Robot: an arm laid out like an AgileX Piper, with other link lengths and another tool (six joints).
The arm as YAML. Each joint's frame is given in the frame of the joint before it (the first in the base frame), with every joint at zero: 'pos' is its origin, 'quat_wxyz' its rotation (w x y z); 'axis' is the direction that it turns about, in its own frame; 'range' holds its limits. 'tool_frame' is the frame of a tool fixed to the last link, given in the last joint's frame.
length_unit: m
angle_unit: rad
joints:
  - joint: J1
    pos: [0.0, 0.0, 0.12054]
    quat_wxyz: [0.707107, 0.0, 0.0, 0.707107]
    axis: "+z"
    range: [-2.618, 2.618]
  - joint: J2
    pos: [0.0, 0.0, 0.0]
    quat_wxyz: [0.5, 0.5, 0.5, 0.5]
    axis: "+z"
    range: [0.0, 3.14]
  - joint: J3
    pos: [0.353, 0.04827, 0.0]
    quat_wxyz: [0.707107, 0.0, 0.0, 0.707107]
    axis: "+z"
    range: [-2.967, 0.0]
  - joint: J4
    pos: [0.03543, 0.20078, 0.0]
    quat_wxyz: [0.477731, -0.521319, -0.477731, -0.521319]
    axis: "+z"
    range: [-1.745, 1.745]
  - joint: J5
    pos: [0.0, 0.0, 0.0]
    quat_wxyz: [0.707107, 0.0, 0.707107, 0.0]
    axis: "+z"
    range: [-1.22, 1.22]
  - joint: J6
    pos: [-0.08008, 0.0, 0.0]
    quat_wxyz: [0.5, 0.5, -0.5, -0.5]
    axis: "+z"
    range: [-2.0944, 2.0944]
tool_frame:
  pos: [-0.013, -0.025, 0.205]
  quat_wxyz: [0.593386, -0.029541, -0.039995, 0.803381]
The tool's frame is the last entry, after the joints.
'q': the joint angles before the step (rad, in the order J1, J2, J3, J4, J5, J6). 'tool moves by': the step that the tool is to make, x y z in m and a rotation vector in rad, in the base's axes. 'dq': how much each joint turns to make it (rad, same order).
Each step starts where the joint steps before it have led.
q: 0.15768 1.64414 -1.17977 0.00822 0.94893 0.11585
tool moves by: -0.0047 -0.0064 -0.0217 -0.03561 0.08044 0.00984
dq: 0.00001 0.06185 -0.00313 -0.02443 0.02631 -0.00028
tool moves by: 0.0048 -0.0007 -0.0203 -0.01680 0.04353 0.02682
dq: -0.00011 0.06255 -0.00072 -0.00750 -0.01659 -0.02349
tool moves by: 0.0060 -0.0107 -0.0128 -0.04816 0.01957 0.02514
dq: -0.00002 0.04355 -0.00047 -0.05185 -0.01616 0.00127
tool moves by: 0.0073 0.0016 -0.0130 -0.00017 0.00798 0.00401
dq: -0.00004 0.04008 -0.00071 -0.00002 -0.03168 -0.00203
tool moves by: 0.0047 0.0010 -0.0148 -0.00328 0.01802 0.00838
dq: 0.00028 0.04322 0.00006 -0.00132 -0.02539 -0.00578
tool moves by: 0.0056 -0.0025 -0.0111 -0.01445 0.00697 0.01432
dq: -0.00016 0.03385 0.00001 -0.01787 -0.02493 -0.00210
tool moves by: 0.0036 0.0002 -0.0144 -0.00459 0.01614 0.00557
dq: 0.00015 0.04079 -0.00001 -0.00441 -0.02429 -0.00083
